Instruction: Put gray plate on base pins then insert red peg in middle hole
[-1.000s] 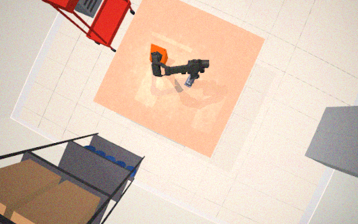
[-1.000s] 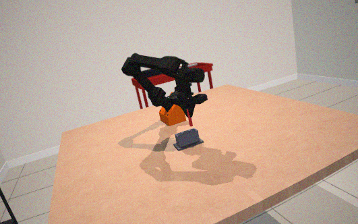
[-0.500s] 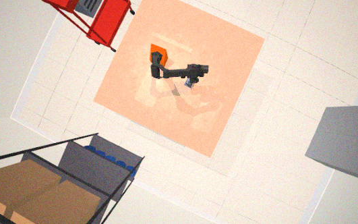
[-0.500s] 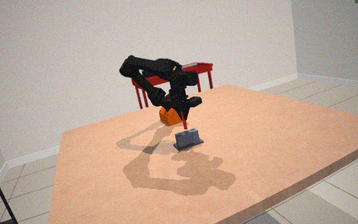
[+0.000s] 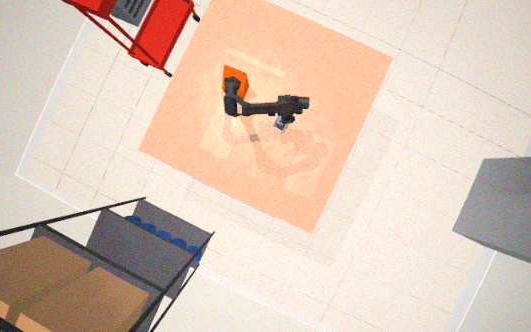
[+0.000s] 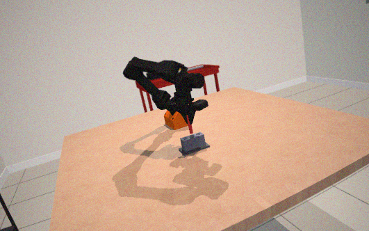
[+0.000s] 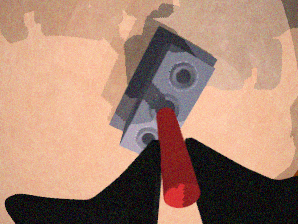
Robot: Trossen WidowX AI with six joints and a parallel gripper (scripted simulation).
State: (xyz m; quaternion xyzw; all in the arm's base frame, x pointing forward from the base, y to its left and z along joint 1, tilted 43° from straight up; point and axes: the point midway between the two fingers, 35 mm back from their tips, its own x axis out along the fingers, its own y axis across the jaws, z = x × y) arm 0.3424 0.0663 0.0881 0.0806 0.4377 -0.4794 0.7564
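Right now my gripper tip is right at the red peg. Also, from my gripper tip: gray plate (70 mm below); then base (110 mm below).
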